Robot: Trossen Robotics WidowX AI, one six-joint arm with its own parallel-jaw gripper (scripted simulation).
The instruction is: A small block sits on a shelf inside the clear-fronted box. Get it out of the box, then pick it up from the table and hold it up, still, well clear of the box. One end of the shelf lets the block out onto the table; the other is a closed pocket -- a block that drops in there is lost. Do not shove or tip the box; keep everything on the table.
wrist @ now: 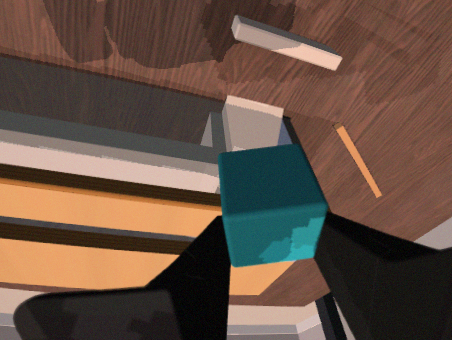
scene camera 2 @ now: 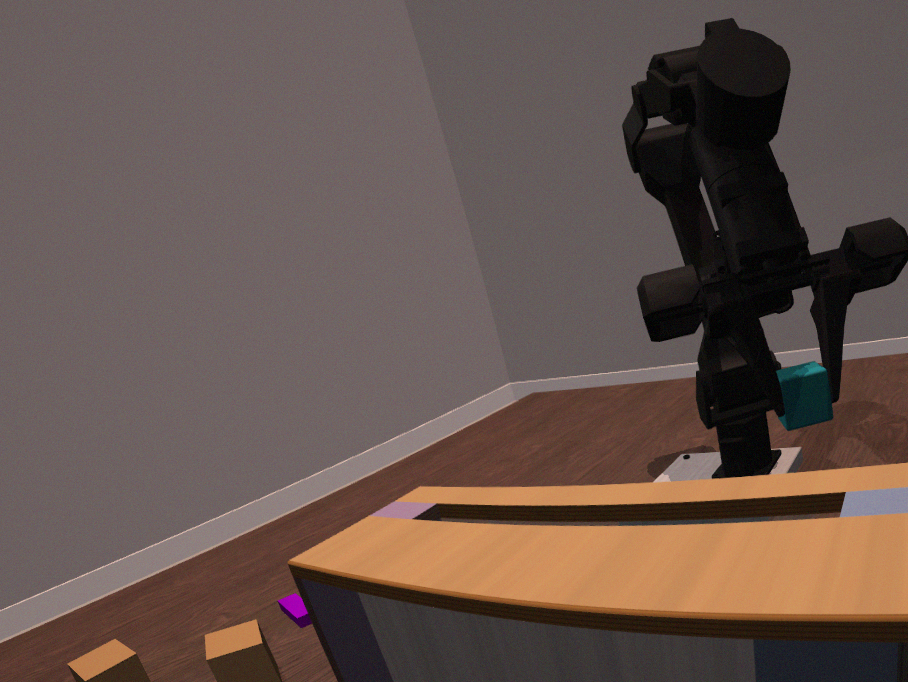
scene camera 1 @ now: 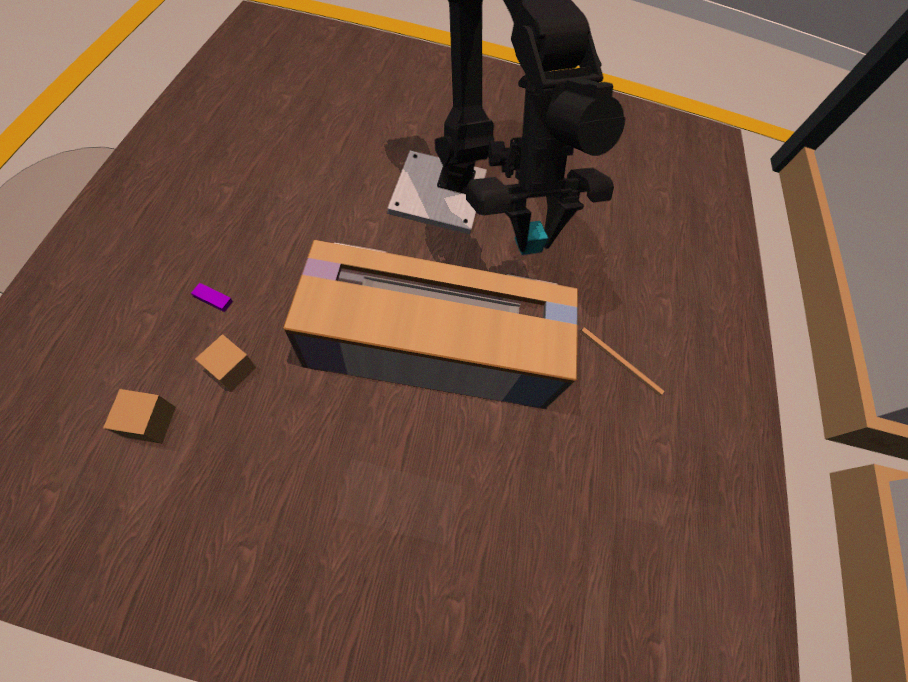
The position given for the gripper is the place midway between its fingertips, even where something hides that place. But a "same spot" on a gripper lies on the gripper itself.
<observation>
gripper: wrist 263,219; scene camera 2; scene camera 1
box: wrist 113,180; scene camera 2; scene camera 1
same spot on box: (scene camera 1: 356,311) = (scene camera 2: 412,548)
same spot on gripper: (scene camera 1: 561,208) = (scene camera 2: 820,290)
</observation>
